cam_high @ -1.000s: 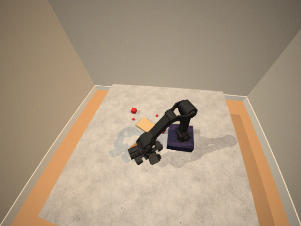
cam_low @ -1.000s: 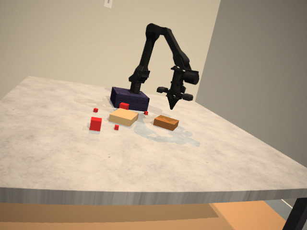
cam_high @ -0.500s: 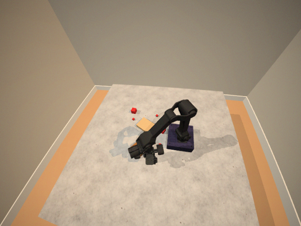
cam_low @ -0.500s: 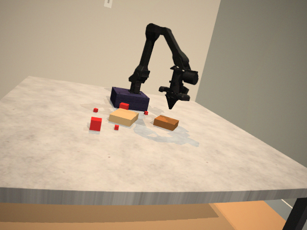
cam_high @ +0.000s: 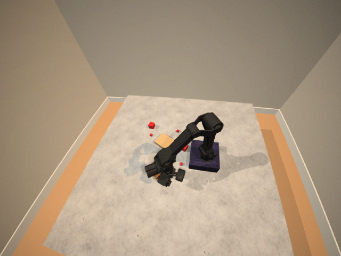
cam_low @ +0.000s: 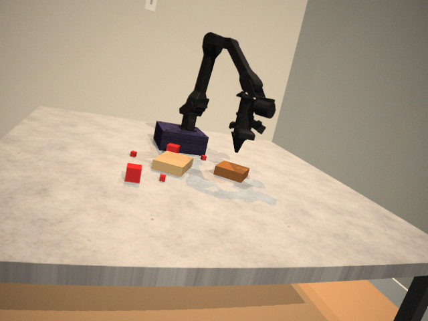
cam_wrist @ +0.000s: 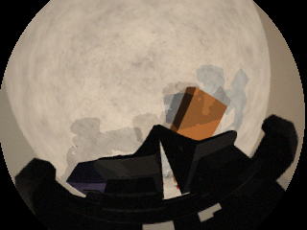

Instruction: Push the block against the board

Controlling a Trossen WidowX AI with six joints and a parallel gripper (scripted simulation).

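Right now my gripper tip is 90 mm short of the square block, 50 mm above it and 40 mm to the left of it. The rest, counted from my gripper tip: board 250 mm to the right, 70 mm ahead, 50 mm below.
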